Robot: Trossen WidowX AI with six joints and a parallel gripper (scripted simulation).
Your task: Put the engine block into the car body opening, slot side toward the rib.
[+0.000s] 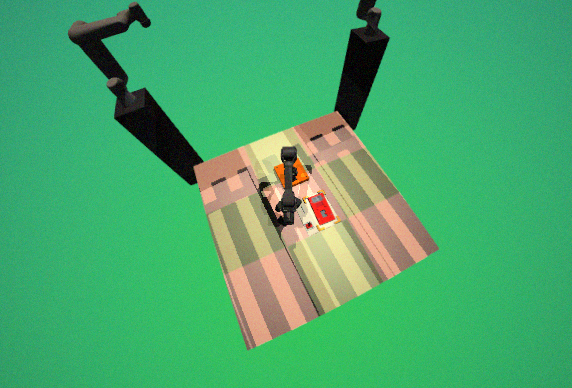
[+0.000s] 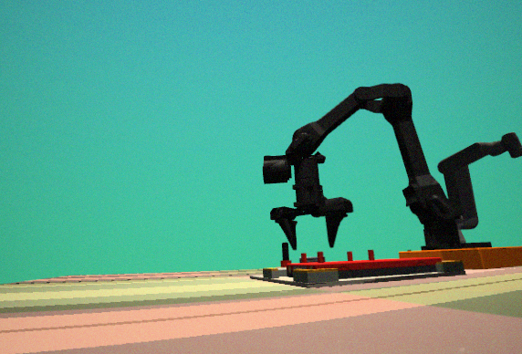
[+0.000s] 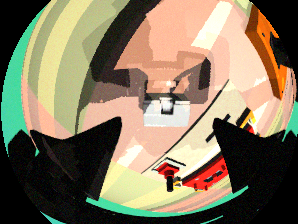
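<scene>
Right now the engine block is 3 cm below my gripper tip.
</scene>
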